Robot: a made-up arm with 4 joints.
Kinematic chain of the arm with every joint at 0, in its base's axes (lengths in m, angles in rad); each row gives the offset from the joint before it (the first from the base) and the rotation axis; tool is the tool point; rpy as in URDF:
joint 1: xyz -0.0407 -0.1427 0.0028 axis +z
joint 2: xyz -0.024 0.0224 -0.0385 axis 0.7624 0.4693 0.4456
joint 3: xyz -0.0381 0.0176 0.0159 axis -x
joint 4: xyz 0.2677 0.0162 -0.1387 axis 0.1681 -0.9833 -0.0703
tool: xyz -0.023 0.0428 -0.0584 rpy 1.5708 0 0
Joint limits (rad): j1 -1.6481..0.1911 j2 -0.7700..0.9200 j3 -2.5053..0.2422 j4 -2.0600..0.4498
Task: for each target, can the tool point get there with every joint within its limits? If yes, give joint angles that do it. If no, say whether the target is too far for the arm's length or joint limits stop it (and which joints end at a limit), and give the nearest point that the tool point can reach.
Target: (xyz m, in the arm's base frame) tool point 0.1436 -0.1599 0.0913
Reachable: yes | joints -0.7109 0.7503 -2.1746 -1.3042
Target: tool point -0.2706 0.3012 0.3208
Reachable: no: too far | nearest point -0.0039 0.1478 0.0612 | short by 0.403 m
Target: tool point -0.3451 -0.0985 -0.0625
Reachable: no: joint limits stop it (at a limit: joint 1, joint 2, joint 3) | nearest point -0.1425 -0.3096 -0.1016 | short by 0.295 m
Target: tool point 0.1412 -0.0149 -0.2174
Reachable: yes | joints -0.0047 0.0804 -0.0474 0.1470
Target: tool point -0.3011 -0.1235 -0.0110
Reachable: no: joint limits stop it (at a limit: joint 1, joint 2, joint 3) | nearest point -0.1335 -0.3031 -0.0959 | short by 0.260 m
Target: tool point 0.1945 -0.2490 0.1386
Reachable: yes | joints -1.1954 -0.2855 -2.1806 0.1139
